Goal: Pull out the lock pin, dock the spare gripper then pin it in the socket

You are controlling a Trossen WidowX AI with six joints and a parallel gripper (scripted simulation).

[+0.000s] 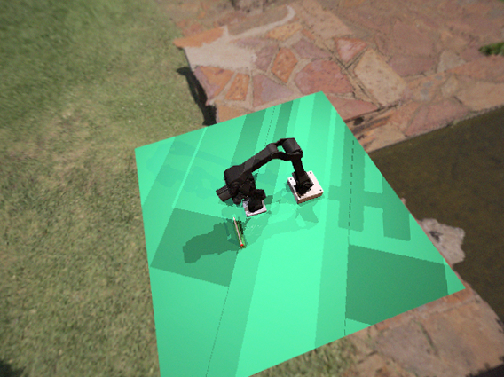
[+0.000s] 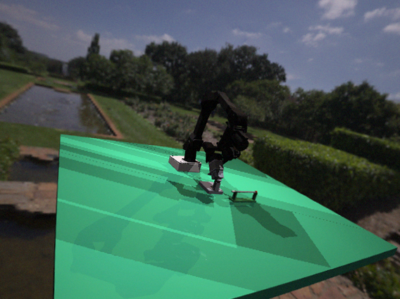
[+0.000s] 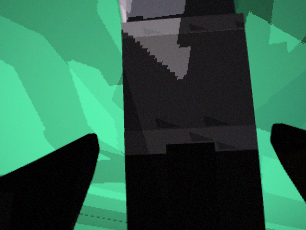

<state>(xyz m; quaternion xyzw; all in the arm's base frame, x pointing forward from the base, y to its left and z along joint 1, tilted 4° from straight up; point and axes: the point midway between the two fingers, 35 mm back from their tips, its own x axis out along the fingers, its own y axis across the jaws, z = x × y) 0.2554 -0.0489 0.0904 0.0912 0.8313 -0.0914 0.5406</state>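
My gripper tip is 20 mm short of the spare gripper and 10 mm above it. Also, from my gripper tip: grey mount (40 mm ahead, 10 mm to the right, 70 mm below); green cradle (160 mm ahead, 80 mm to the left, 100 mm below).
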